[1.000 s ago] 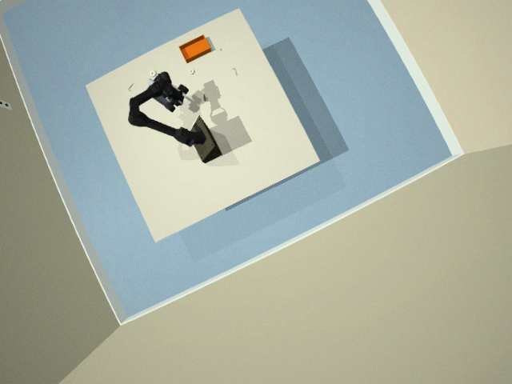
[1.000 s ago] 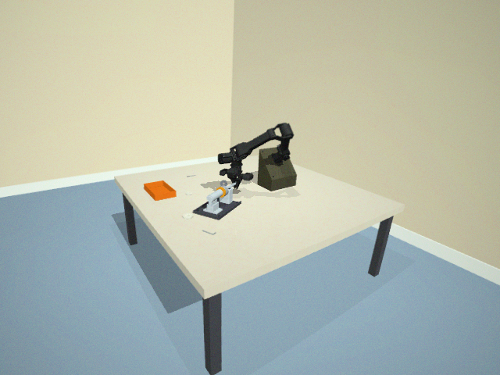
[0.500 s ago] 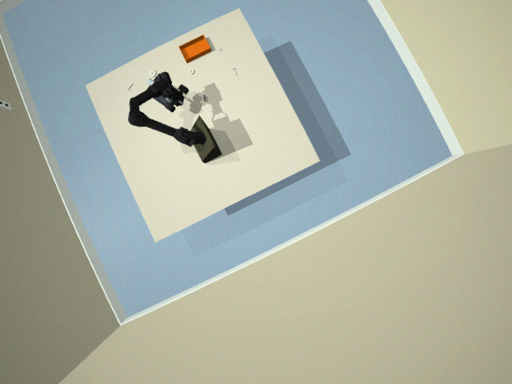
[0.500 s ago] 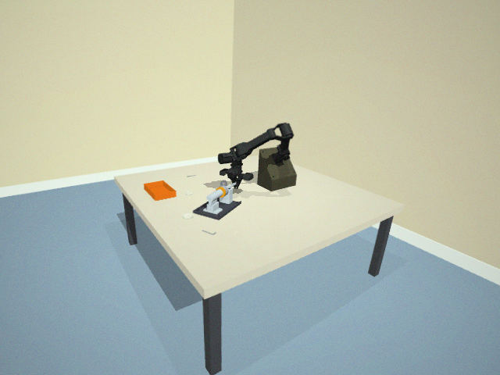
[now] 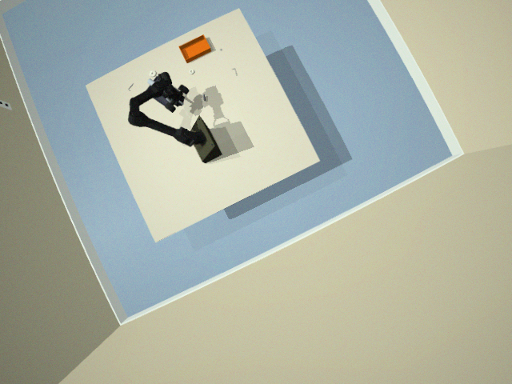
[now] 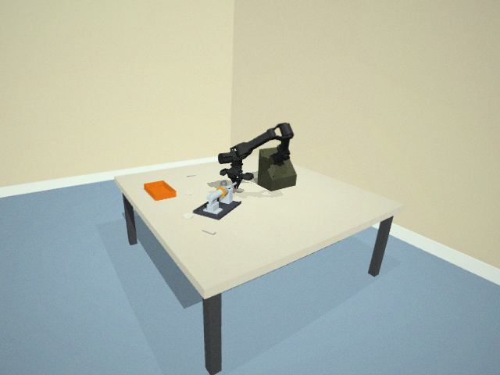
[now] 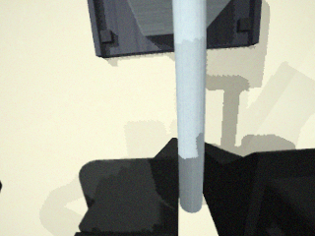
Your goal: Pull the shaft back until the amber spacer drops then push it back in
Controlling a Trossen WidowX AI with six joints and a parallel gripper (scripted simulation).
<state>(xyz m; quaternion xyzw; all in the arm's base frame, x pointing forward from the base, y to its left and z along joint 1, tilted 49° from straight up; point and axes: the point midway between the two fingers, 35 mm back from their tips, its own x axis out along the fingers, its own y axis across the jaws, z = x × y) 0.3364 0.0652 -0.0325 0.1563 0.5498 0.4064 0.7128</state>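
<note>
The pale grey shaft is 7 cm ahead of my gripper tip, 4 cm above it and 3 cm to the left of it. Also, from my gripper tip: amber spacer 15 cm ahead, 7 cm to the left, 3 cm above; then orange tray 34 cm ahead, 28 cm to the right, 4 cm below.
</note>
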